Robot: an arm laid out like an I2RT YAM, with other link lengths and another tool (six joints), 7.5 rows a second.
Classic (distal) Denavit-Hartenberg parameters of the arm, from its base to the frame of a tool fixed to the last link. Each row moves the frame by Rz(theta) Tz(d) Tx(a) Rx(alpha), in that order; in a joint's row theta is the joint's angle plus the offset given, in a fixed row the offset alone. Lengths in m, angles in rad.
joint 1: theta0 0, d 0.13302, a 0.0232, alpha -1.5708
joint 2: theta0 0, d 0, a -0.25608, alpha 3.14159
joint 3: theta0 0.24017, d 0, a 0.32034, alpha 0
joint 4: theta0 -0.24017, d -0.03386, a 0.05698, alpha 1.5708
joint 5: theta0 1.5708, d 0.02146, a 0, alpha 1.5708
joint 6: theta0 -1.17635, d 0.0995, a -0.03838, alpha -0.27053
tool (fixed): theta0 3.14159, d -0.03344, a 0, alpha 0
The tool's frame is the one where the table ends.
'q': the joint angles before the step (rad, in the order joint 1, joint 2, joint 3, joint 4, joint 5, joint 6). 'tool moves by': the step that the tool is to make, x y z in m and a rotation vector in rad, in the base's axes. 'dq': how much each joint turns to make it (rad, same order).
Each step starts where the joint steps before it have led.
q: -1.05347, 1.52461, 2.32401, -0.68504, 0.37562, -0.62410
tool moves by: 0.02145, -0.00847, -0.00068, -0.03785, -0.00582, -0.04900
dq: 0.07181, 0.03812, -0.00158, 0.08970, 0.11756, -0.03479
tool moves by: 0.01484, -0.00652, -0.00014, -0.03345, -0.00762, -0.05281
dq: 0.04610, 0.02934, -0.00225, 0.08224, 0.09469, -0.03661
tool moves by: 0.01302, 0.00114, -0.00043, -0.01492, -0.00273, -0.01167
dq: 0.04330, 0.01593, -0.00066, 0.04362, 0.05197, -0.02351
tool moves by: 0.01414, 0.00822, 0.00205, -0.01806, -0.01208, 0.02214
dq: 0.05291, 0.00592, 0.00024, 0.03512, 0.02912, -0.01290
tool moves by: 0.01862, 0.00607, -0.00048, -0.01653, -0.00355, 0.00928
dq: 0.06039, 0.01884, 0.00036, 0.05197, 0.04649, -0.02988
